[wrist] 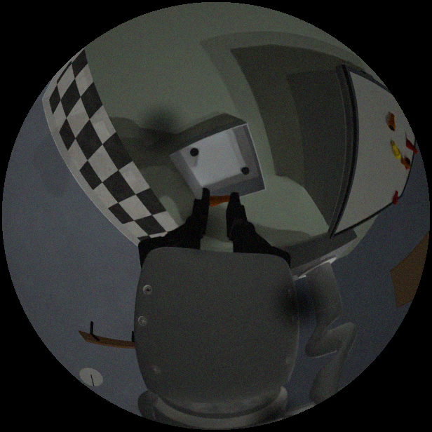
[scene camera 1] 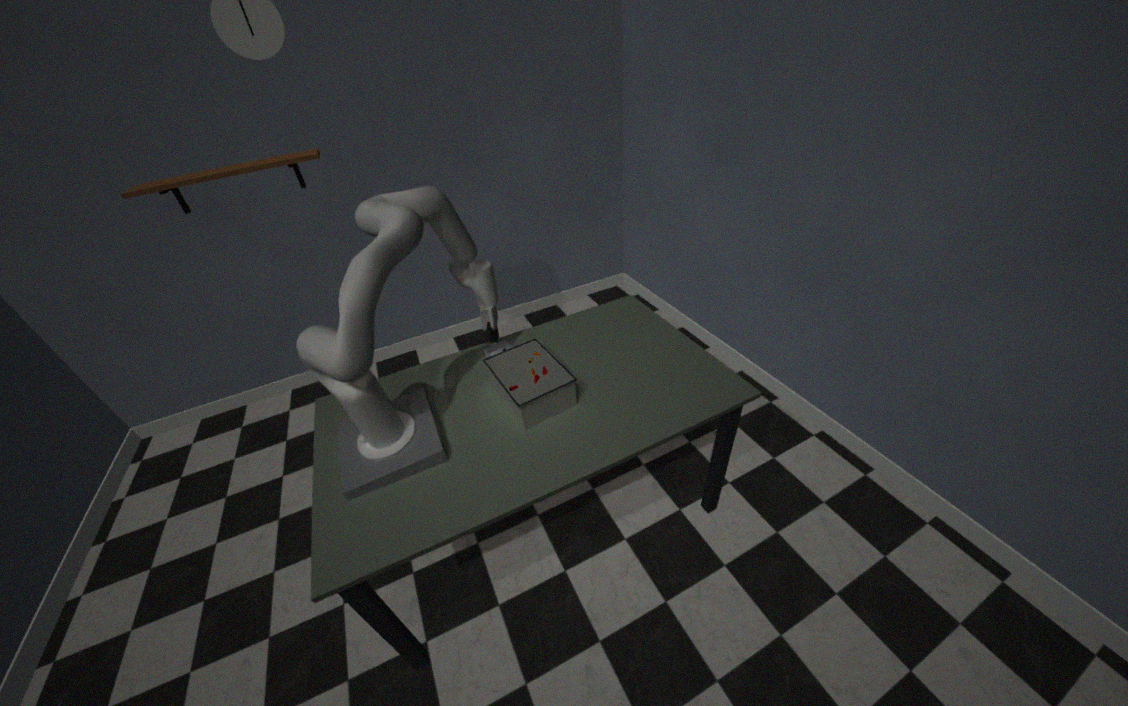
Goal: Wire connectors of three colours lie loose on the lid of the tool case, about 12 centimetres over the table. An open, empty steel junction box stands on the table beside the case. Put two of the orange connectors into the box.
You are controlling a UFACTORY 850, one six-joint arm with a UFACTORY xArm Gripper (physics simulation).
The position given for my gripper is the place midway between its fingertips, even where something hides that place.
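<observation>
I can see my gripper (wrist: 218, 200) here, and with it in the scene there is a steel junction box (wrist: 224, 159). I also see a tool case (wrist: 350, 172).
</observation>
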